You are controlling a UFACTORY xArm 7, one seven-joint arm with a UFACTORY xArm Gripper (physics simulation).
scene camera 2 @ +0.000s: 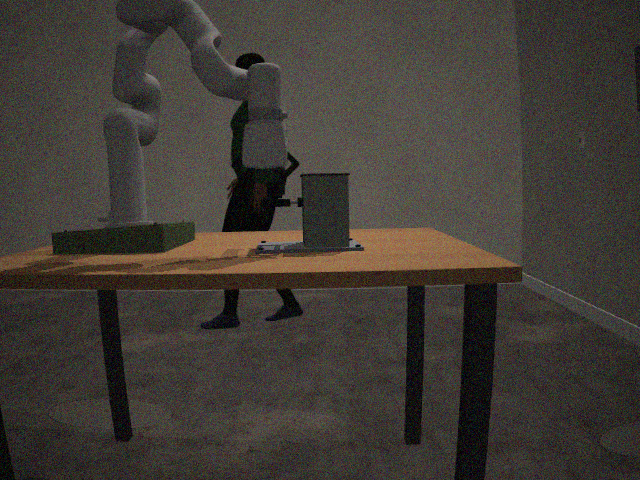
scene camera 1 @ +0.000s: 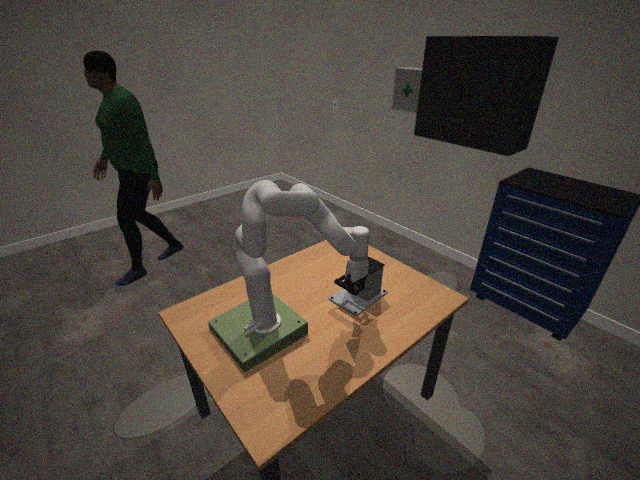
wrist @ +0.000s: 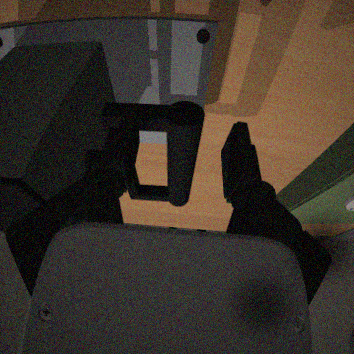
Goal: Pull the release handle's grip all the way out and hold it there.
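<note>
The release handle has a black rectangular frame with a thick round grip bar (wrist: 185, 155); part of the handle (scene camera 2: 283, 202) also shows in the second scene view, on a short metal stem beside the grey housing (scene camera 1: 375, 279) (scene camera 2: 325, 211) (wrist: 45, 100). The housing stands on a metal base plate (scene camera 1: 341, 299) (scene camera 2: 356, 248) (wrist: 185, 62). My gripper (wrist: 183, 130) (scene camera 1: 355, 284) is open, with fingers on either side of the grip bar. The left finger in the wrist view overlaps the frame's housing side; the right finger is apart from the bar. Contact and finger depth are unclear. In the second scene view the fingers blend into dark trousers behind.
The arm stands on a green block (scene camera 1: 232, 333) (scene camera 2: 108, 238) (wrist: 325, 200) on the wooden table (scene camera 1: 310, 361) (scene camera 2: 403, 253). A person (scene camera 1: 124, 129) (scene camera 2: 237, 134) is beyond the table. A blue drawer cabinet (scene camera 1: 547, 253) stands near the wall, below a black box (scene camera 1: 483, 93).
</note>
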